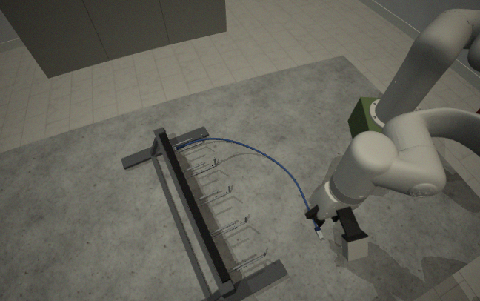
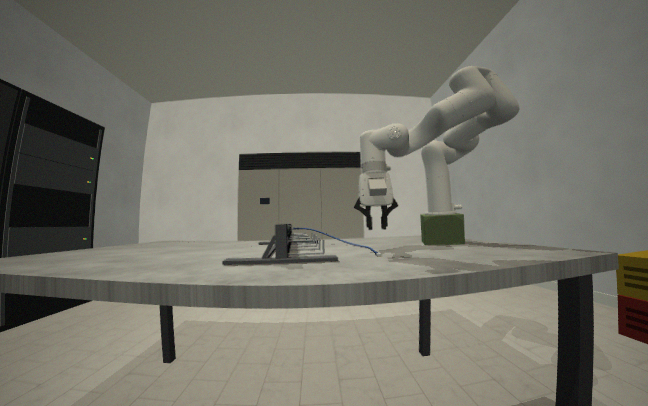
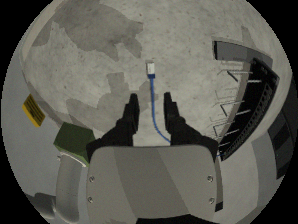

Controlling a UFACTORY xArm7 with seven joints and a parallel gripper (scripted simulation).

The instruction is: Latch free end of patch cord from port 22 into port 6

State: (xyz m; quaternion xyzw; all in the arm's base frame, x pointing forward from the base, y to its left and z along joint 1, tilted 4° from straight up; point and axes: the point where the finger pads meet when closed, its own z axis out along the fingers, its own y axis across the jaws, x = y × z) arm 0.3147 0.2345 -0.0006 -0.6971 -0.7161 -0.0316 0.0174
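The plug lies 90 mm below my hand and 20 mm to the left of it.
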